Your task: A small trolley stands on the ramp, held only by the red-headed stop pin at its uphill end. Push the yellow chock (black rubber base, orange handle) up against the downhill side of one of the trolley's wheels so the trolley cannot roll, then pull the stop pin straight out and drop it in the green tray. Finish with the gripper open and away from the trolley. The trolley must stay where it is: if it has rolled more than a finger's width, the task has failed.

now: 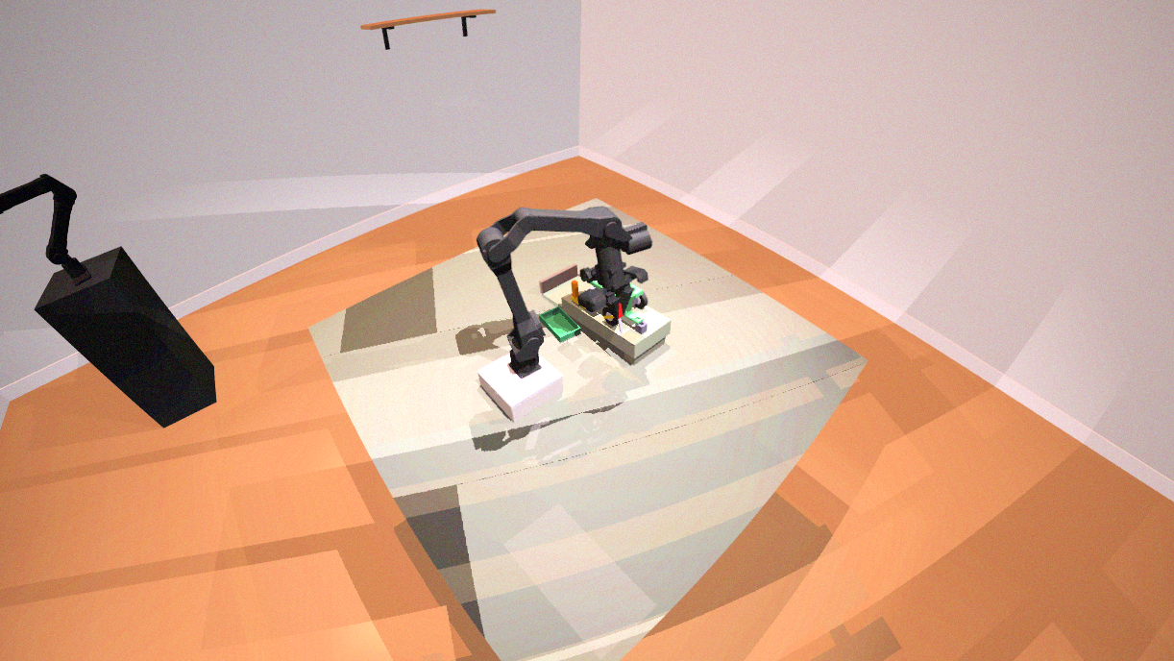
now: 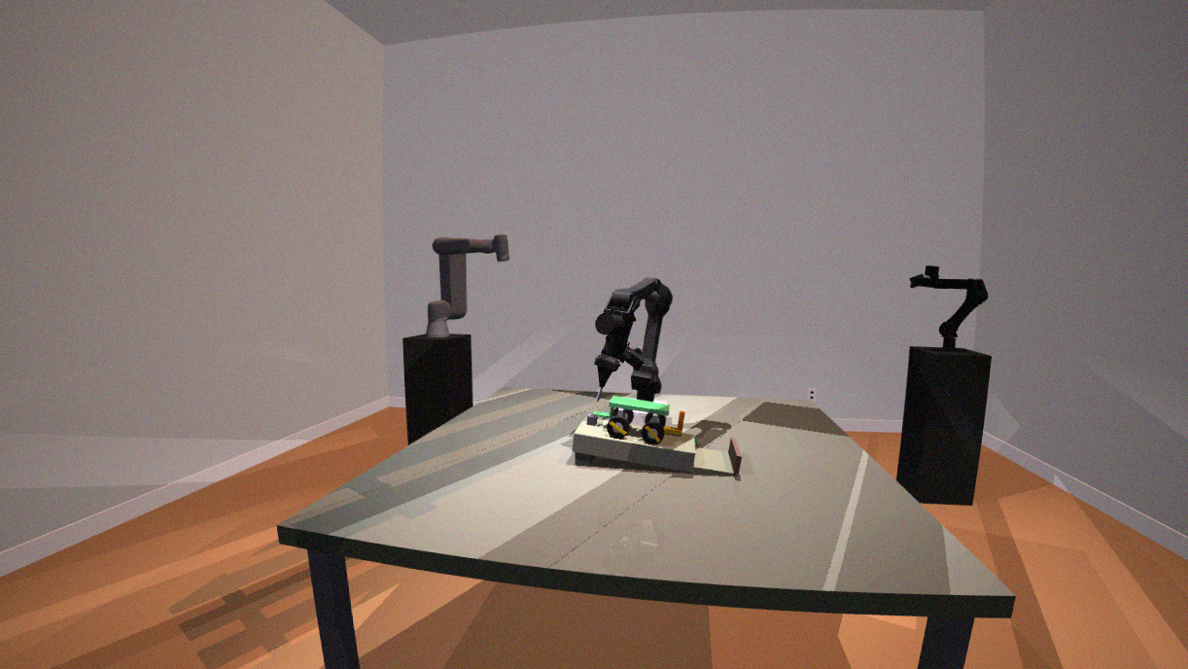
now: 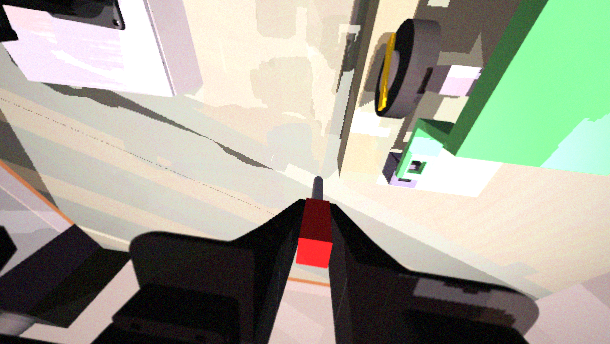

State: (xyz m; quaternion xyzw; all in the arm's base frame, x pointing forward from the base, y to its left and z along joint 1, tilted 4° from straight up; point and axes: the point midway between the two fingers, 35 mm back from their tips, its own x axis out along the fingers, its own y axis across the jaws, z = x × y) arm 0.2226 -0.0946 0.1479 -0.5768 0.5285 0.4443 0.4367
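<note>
The green tray lies 210 mm to the left of my gripper tip, 180 mm below it and 30 mm behind it. From my gripper tip the other things lie so: red-headed stop pin right at my gripper tip; trolley 120 mm to the left, 90 mm ahead, 60 mm below; beige ramp 130 mm below, 110 mm to the left, 90 mm ahead.
</note>
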